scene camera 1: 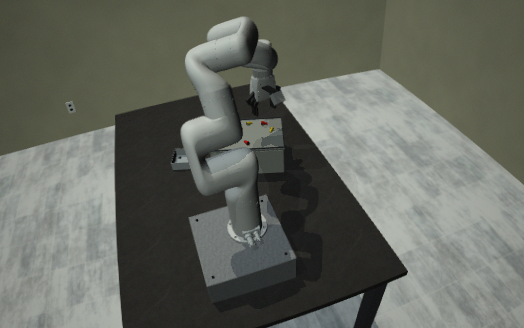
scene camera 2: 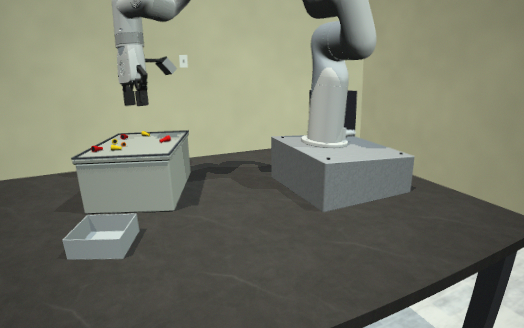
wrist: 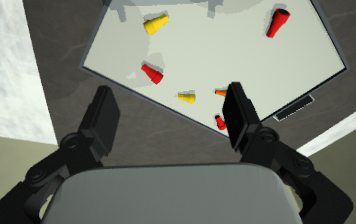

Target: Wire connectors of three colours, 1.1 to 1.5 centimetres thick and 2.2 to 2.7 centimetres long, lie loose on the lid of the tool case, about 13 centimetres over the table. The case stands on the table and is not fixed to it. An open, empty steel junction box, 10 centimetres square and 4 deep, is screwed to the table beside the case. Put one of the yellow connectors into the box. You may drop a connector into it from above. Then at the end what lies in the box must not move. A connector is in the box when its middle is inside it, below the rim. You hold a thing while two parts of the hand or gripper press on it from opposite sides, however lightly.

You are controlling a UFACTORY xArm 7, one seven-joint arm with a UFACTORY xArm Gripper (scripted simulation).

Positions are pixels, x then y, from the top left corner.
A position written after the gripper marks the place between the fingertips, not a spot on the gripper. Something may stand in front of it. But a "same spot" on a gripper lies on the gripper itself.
Scene:
gripper: scene camera 1; scene camera 2; wrist 170,97
grey tool case: scene camera 1; scene camera 2 149,182; wrist
same spot on gripper: (scene camera 2: 141,94) = (scene camera 1: 252,109)
same spot on grey tool case: (wrist: 197,54) = (scene camera 1: 256,131)

